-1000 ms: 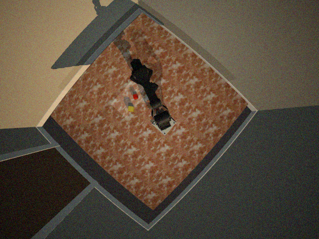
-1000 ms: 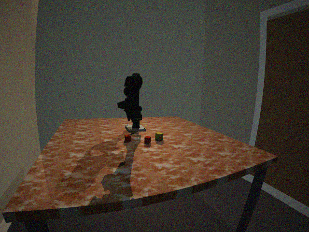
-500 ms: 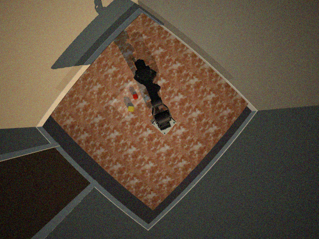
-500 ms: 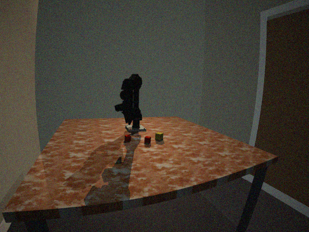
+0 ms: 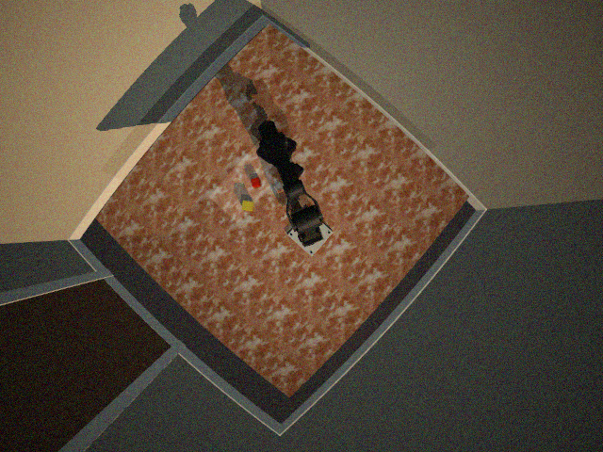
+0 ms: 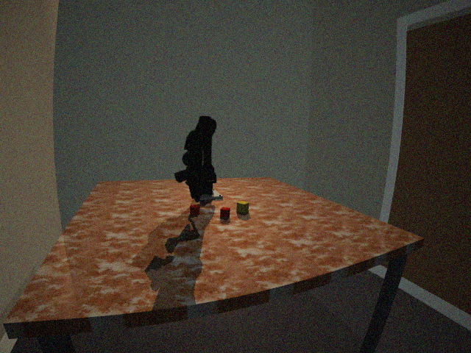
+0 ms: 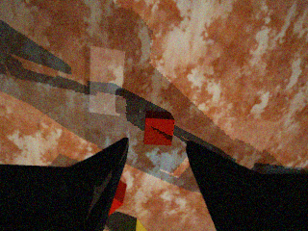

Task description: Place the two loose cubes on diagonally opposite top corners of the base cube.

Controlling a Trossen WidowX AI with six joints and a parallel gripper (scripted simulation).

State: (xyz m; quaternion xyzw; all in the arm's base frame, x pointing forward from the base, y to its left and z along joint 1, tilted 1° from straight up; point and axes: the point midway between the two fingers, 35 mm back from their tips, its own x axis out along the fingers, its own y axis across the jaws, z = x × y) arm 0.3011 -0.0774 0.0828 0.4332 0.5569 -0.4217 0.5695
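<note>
The yellow base cube lies 22 cm to the left of my gripper tip, 4 cm below it and 3 cm behind it. Round my gripper tip: red cube (13 cm to the left, 4 cm below, 3 cm ahead).
</note>
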